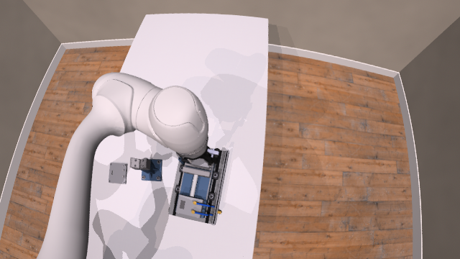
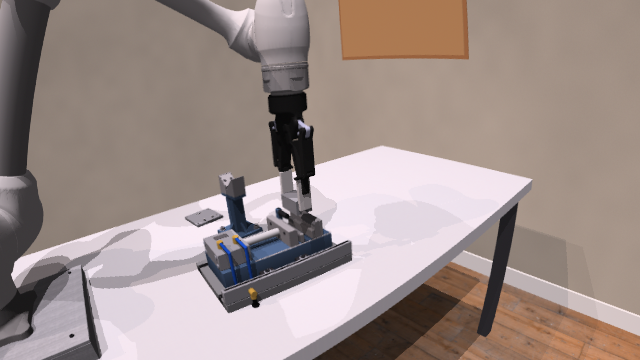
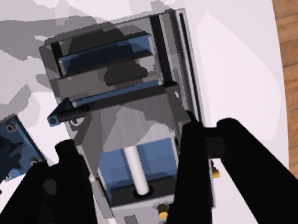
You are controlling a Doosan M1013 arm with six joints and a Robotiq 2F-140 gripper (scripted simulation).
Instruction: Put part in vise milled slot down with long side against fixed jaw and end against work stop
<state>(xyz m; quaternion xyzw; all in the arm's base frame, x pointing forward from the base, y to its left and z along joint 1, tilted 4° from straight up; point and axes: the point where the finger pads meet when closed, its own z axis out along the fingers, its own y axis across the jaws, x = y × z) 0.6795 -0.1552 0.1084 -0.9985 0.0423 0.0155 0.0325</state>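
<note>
Right now my hand is 9 cm above the fixed jaw, 3 cm short of it and 2 cm to the right of it. The rest, counted from my hand: part: 3 cm below; then moving jaw: 9 cm below, 3 cm behind, 2 cm to the left; then cylinder rod: 9 cm below, 8 cm behind, 3 cm to the left.
</note>
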